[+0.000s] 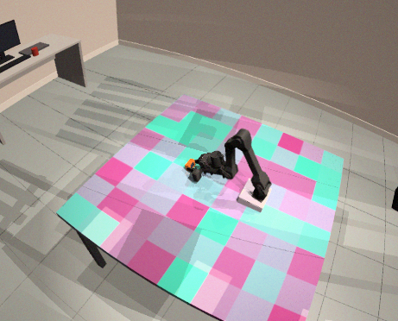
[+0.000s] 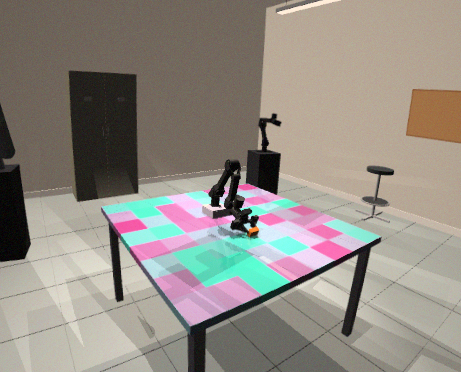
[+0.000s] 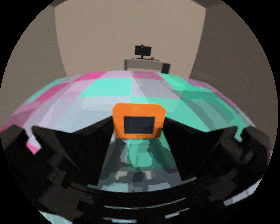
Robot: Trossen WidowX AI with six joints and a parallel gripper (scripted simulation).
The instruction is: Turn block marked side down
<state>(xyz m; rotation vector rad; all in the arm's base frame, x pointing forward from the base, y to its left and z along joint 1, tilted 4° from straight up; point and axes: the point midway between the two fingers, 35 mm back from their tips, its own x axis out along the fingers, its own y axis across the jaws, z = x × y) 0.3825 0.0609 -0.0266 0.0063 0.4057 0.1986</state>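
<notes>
The orange block lies 1 cm behind my gripper tip.
</notes>
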